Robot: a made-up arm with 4 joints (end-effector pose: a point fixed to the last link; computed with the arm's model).
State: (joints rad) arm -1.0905 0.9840 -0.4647 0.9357
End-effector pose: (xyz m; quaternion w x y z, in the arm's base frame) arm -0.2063 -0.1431 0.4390 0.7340 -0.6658 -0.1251 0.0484
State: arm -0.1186 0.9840 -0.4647 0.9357
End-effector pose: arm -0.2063 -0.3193 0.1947 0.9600 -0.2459 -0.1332 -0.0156
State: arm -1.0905 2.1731 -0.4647 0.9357
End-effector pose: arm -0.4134 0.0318 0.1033 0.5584 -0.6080 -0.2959 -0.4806
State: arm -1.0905 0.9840 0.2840 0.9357
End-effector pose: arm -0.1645 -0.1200 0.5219 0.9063 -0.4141 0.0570 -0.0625
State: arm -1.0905 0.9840 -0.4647 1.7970
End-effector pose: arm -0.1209 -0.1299 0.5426 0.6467 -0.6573 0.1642 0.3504
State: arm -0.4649 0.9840 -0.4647 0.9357
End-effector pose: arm -0.2063 -0.2852 0.3005 0.9032 -0.4076 -0.1340 0.0076
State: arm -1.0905 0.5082 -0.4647 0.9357
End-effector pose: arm -0.0299 -0.1628 0.4769 0.7342 -0.6233 -0.0407 0.2661
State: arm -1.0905 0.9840 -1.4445 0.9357
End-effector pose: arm -0.2094 -0.2500 0.3781 0.3605 -0.8520 -0.3336 0.1812
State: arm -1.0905 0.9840 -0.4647 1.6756
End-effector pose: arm -0.1376 -0.1334 0.5331 0.6668 -0.6660 0.1241 0.3105
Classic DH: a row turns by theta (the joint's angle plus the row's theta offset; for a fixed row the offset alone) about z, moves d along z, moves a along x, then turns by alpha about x. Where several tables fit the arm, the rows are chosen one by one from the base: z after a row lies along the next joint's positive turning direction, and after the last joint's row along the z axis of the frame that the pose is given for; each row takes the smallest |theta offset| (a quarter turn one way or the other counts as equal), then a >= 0, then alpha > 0; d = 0 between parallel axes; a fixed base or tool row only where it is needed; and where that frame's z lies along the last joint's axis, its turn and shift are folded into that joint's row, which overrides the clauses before.
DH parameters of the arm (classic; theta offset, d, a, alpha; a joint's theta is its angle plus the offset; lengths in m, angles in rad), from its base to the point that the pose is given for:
base (fixed): 1.5708 0.15 0 1.5708
joint 1: 0 -0.03 0.02 1.5708
joint 2: 1.5708 0.06 0.3 1.5708
joint 3: 0 -0.18 -0.03 1.5708
joint 4: 0.3805 0 -0.1616 0
tool (fixed): -0.3805 0.11 0 0

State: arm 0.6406 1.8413 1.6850 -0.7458
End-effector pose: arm -0.2627 -0.3540 0.0198 0.0505 0.4262 0.8063 -0.4070
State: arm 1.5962 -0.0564 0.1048 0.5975
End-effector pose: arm 0.1793 -0.0548 -0.1342 0.6502 0.6869 -0.1944 0.2600
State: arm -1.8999 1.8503 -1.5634 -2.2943
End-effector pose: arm -0.1092 0.0172 0.3081 0.0723 -0.3678 0.9059 -0.1969
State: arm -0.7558 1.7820 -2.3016 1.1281
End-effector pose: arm -0.4150 -0.2195 0.1326 0.0243 -0.9855 -0.1463 -0.0828
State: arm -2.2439 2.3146 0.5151 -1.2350
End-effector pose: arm -0.2324 0.1515 0.1752 0.0329 0.2333 -0.7584 -0.6078
